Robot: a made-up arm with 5 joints.
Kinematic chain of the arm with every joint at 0, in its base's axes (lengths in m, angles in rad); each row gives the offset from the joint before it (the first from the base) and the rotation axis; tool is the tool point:
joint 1: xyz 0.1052 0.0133 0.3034 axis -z
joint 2: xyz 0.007 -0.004 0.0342 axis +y
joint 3: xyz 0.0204 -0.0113 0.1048 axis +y
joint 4: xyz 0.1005 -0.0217 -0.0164 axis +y
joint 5: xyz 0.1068 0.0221 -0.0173 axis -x
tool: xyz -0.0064 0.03 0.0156
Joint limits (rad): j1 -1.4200..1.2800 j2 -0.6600..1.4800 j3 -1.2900..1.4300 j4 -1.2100..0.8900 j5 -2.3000..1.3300
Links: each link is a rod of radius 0.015 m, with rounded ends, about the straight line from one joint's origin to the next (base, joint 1, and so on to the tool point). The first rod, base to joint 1, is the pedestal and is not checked.
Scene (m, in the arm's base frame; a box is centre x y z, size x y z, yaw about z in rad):
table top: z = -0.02
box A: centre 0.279 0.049 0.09 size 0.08 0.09 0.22 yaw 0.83
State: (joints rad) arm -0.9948 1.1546 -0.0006 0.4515 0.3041
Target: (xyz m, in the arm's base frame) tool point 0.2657 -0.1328 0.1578
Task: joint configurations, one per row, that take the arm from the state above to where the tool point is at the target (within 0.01 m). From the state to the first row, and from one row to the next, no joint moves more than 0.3 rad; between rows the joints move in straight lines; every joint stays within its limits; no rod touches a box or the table.
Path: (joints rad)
1: -0.9859 0.8989 0.0294 0.2254 0.4751
2: -0.9769 0.6433 0.0594 -0.0007 0.6461
3: -0.9680 0.3876 0.0893 -0.2268 0.8171
4: -0.9591 0.1319 0.1193 -0.4529 0.9880
5: -0.9502 -0.1237 0.1493 -0.6790 1.1590
6: -0.9412 -0.3794 0.1793 -0.9051 1.3300
7: -0.6901 -0.1210 0.0717 -0.7554 1.1602
8: -0.4389 0.1375 -0.0359 -0.6057 0.9905
9: -0.1878 0.3959 -0.1434 -0.4560 0.8207
10: 0.0634 0.6543 -0.2510 -0.3063 0.6509
11: 0.3146 0.9128 -0.3586 -0.1566 0.4812
12: 0.5657 1.1712 -0.4662 -0.0070 0.3114
13: 0.8169 1.4296 -0.5738 0.1427 0.1416

